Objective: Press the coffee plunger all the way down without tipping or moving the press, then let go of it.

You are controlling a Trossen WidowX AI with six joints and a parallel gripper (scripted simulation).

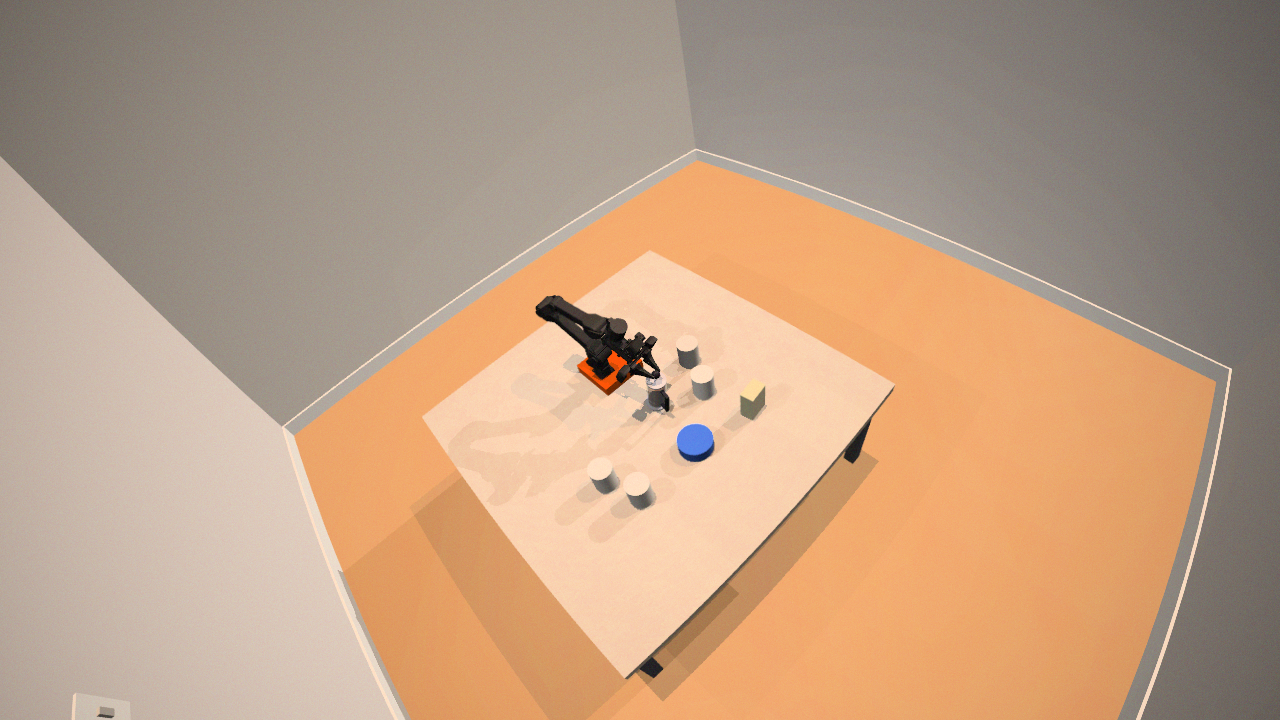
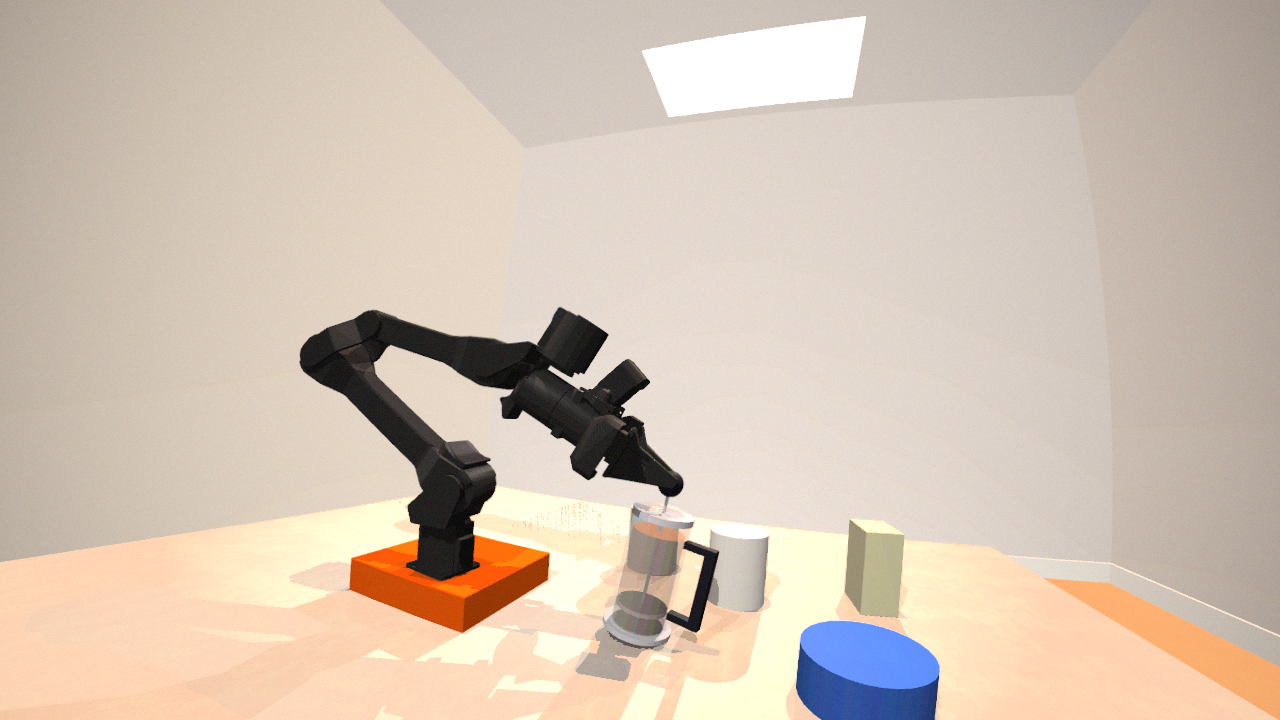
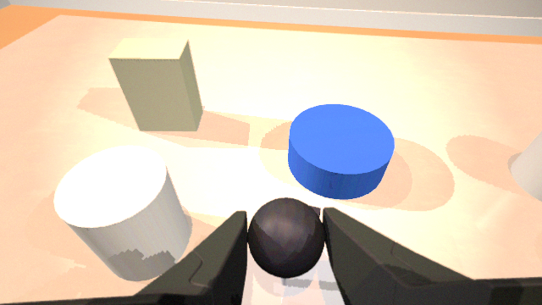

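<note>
Right now the coffee press is 90 mm below my gripper tip and 10 mm to the right of it. From my gripper tip the other things lie so: blue disc 200 mm ahead, 150 mm below, 30 mm to the right.
</note>
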